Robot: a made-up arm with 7 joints.
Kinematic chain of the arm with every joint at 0, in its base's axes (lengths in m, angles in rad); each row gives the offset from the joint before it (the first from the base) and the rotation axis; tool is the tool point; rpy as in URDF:
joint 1: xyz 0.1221 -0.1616 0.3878 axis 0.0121 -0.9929 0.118
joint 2: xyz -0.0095 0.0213 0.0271 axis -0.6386 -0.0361 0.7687
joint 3: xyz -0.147 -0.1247 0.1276 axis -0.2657 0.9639 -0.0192
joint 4: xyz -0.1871 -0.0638 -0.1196 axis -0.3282 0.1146 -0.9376
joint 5: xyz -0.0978 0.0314 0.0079 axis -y
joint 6: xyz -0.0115 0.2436 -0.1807 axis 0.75 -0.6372 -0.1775
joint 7: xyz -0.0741 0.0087 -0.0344 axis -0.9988 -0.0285 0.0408
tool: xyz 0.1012 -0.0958 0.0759 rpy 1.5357 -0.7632 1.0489
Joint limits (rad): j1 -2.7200..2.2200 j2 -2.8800..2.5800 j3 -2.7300..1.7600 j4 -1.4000..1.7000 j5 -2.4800..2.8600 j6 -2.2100..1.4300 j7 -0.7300..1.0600
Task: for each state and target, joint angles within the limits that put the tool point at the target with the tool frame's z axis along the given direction. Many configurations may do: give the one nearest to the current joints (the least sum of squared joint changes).
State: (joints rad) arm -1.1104 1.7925 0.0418 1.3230 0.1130 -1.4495 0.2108
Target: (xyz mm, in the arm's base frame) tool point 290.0 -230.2 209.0 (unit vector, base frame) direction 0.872 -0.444 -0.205
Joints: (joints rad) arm -0.8496 2.1012 -0.4485 1.7000 -0.4565 -1.5735 -0.0425
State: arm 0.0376 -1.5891 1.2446 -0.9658 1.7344 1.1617 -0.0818
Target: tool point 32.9 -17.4 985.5 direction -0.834 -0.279 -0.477
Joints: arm -0.5758 -1.6677 0.9272 -1.2235 1.5464 0.7530 0.7615
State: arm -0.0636 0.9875 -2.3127 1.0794 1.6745 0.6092 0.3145
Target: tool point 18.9 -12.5 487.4 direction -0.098 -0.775 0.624
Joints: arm 0.0774 1.5639 -1.6546 0.9558 1.1312 -0.1512 0.5834
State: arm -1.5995 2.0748 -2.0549 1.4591 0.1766 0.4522 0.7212
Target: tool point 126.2 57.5 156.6 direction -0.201 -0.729 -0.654
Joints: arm -2.5323 1.3070 -1.6322 1.7000 0.0744 -0.3846 0.8886
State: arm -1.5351 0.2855 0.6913 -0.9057 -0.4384 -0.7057 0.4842
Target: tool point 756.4 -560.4 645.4 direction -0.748 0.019 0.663
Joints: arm -1.9563 1.1656 0.6710 -1.2803 -0.8600 -0.7231 0.6563
